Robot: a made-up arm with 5 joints.
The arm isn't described. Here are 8 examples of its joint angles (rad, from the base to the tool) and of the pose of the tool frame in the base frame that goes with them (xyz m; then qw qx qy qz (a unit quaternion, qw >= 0)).
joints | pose
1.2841 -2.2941 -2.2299 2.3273 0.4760 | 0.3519 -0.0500 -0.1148 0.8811 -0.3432 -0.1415 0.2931
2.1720 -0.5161 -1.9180 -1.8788 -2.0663 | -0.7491 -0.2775 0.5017 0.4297 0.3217 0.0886 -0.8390
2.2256 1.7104 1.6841 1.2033 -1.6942 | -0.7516 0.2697 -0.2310 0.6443 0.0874 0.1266 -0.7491
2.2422 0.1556 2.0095 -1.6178 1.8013 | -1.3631 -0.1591 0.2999 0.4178 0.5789 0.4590 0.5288
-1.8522 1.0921 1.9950 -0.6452 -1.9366 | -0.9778 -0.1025 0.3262 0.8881 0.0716 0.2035 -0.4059
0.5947 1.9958 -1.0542 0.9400 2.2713 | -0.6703 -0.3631 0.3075 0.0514 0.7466 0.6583 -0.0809
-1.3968 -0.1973 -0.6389 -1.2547 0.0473 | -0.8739 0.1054 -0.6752 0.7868 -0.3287 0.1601 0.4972
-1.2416 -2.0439 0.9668 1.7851 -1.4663 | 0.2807 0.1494 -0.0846 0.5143 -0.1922 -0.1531 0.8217
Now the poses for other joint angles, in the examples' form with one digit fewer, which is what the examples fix.
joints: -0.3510 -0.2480 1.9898 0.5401 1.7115
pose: -0.440 0.115 -0.379 0.913 -0.329 -0.242 -0.003
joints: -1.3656 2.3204 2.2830 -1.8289 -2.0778
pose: -0.266 -0.269 0.805 0.842 -0.331 0.334 -0.265
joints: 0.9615 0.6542 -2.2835 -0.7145 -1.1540
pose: -0.889 -0.107 0.136 0.408 0.874 -0.243 0.105
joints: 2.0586 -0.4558 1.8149 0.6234 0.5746
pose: -0.474 0.078 0.421 0.893 0.314 0.165 -0.278
